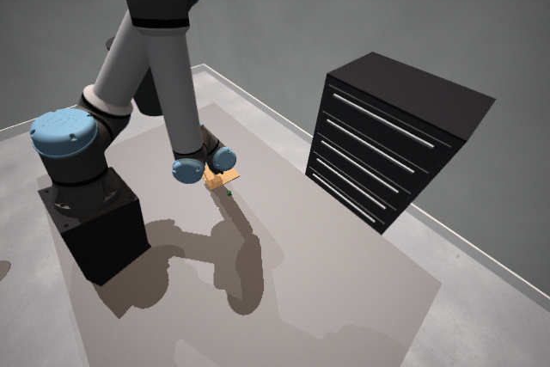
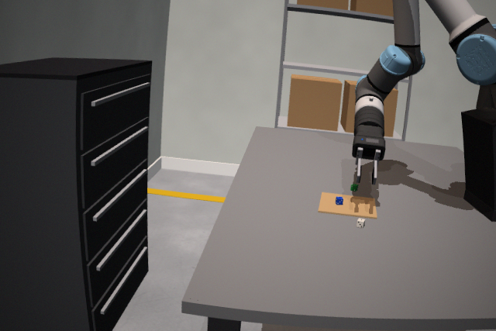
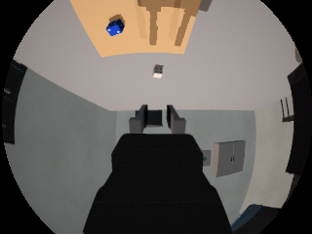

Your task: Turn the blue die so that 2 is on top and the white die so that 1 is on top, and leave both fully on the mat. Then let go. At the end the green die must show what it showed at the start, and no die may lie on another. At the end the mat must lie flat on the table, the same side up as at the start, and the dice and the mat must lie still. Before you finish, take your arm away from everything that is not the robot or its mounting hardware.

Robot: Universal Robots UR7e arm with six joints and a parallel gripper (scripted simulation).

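My gripper is now 1 cm past the white die, 5 cm to the right of it and 10 cm above it. The rest, counted from my hand: orange mat (4 cm ahead, 8 cm to the right, 10 cm below); then green die (3 cm ahead, 21 cm to the right, 10 cm below); then blue die (6 cm ahead, 7 cm to the right, 9 cm below).
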